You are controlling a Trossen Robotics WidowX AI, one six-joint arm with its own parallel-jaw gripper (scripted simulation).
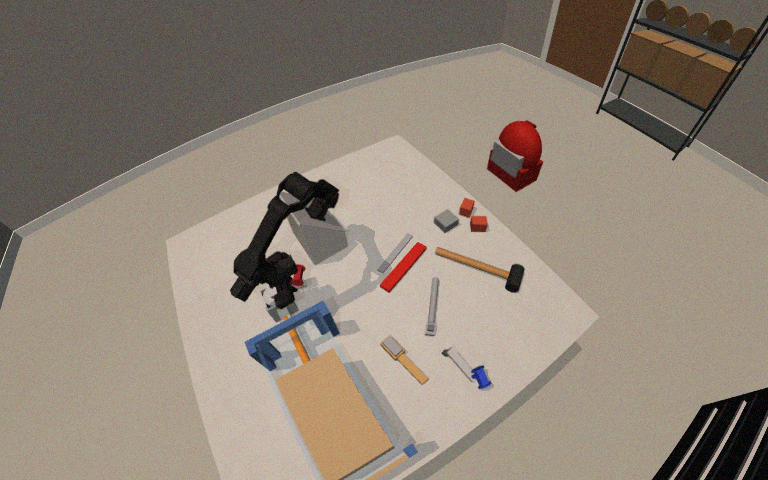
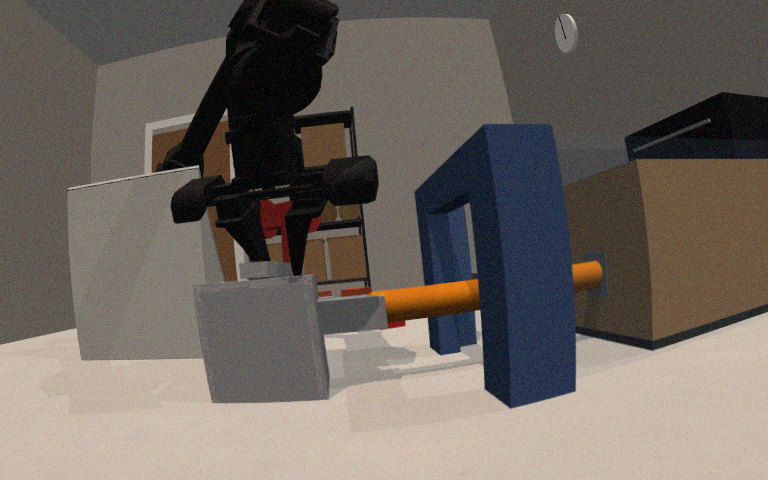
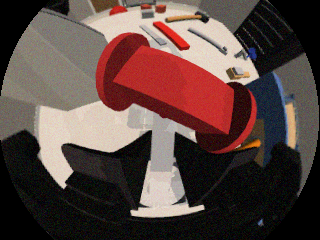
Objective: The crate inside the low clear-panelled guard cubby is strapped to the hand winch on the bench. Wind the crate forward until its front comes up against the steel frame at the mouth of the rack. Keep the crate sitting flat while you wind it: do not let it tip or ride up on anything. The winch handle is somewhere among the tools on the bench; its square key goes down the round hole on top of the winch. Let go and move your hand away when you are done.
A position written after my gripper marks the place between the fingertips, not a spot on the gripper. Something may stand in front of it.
In view: my gripper [image 2: 284,279], a red bar [image 1: 414,254], a mallet [image 1: 514,278] and a grey winch [image 2: 261,341].
My gripper is seen too in image 1 [image 1: 296,287] and in image 3 [image 3: 162,134]. The grey winch also shows in image 3 [image 3: 176,198].
